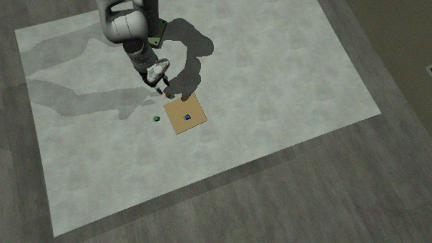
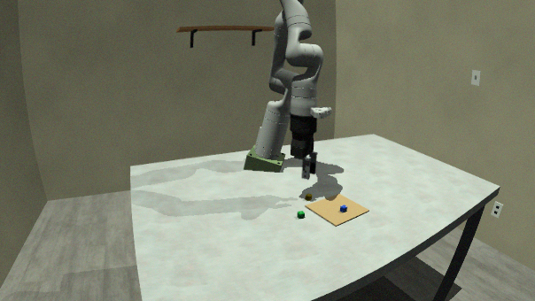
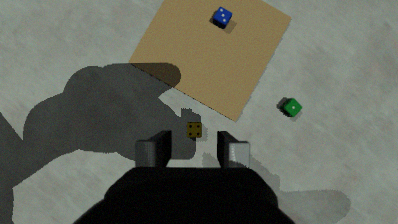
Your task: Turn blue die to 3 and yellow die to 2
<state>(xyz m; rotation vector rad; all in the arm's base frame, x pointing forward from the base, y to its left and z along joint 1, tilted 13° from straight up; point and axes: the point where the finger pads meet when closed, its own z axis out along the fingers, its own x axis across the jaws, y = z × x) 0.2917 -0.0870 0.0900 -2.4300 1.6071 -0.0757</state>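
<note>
Now: hand 90 mm above the yellow die. The rest, counted from my hand: tan mat (110 mm ahead, 90 mm below, 30 mm to the left); blue die (130 mm ahead, 80 mm below, 30 mm to the left); green die (90 mm to the right, 90 mm below, 70 mm ahead).
</note>
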